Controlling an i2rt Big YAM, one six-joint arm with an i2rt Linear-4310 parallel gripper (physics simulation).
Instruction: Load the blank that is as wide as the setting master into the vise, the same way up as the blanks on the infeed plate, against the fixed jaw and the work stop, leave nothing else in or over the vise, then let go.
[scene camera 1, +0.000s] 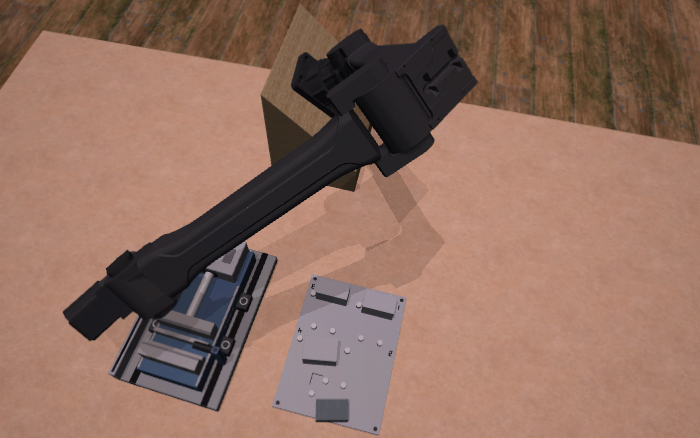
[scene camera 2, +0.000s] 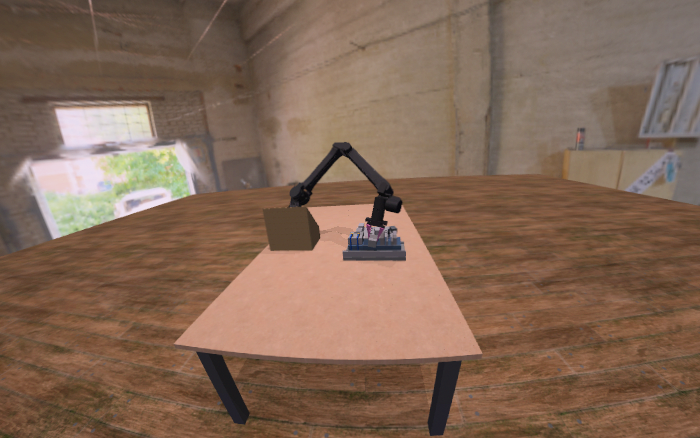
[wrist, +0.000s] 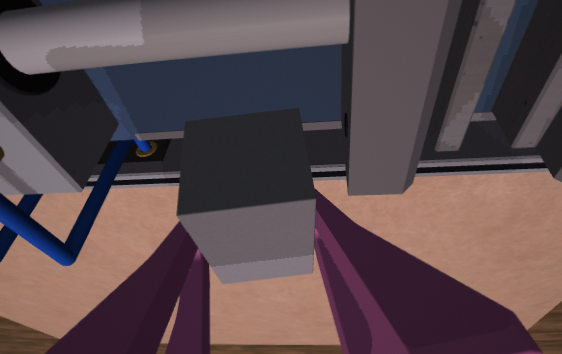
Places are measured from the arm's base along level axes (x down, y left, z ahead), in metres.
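Pixels of known places: gripper, fingertip midpoint: (scene camera 2: 372, 240) (wrist: 254, 210); arm's base, link origin: (scene camera 1: 317, 87) (scene camera 2: 293, 216).
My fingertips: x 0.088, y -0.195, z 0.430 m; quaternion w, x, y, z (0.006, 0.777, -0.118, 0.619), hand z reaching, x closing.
Observation:
For each thing: its top centre in the pictures, then the offset to it from my fingertips. "spot": a spot on its surface instead.
- grey blank, top centre: (wrist: 248, 263) (scene camera 2: 372, 236) dx -0.020, dy -0.001, dz +0.000 m
- vise, top centre: (wrist: 219, 86) (scene camera 1: 190, 298) (scene camera 2: 374, 234) dx -0.008, dy +0.058, dz +0.012 m
- wide grey jaw bar, surface spot: (wrist: 387, 100) spot: dx -0.005, dy +0.044, dz +0.047 m
- round screw rod, top centre: (wrist: 159, 41) (scene camera 1: 199, 293) dx +0.005, dy +0.065, dz -0.003 m
- infeed plate, top centre: (scene camera 1: 343, 348) (scene camera 2: 375, 231) dx +0.083, dy +0.328, dz +0.029 m
- darker ribbed block, top centre: (scene camera 1: 332, 409) dx +0.058, dy +0.327, dz +0.140 m
My gripper (wrist: 254, 210) (scene camera 2: 375, 233) is shut on a grey blank (wrist: 247, 165), with a purple finger at each side. The blank hangs over the long side of the vise (scene camera 1: 230, 361) (scene camera 2: 374, 255), beside a wide grey jaw bar (wrist: 387, 100) and near the round screw rod (wrist: 225, 30) (scene camera 1: 200, 294). The arm hides the blank in scene camera 1. The infeed plate (scene camera 1: 361, 397) carries grey blanks (scene camera 1: 332, 292) (scene camera 1: 379, 304) (scene camera 1: 321, 351) near labels 3, 1 and 4; label 2 has none beside it. A darker ribbed block (scene camera 1: 332, 410) lies at its front edge. I cannot tell which piece is the setting master.
Blue tubes (wrist: 65, 250) stick out beside the vise in the wrist view. Small pegs (scene camera 1: 360, 338) stand on the infeed plate. A large brown block (scene camera 1: 289, 98) (scene camera 2: 289, 229) stands near the arm's base. Round clamps (scene camera 1: 225, 345) (scene camera 1: 244, 301) sit along the vise's side.

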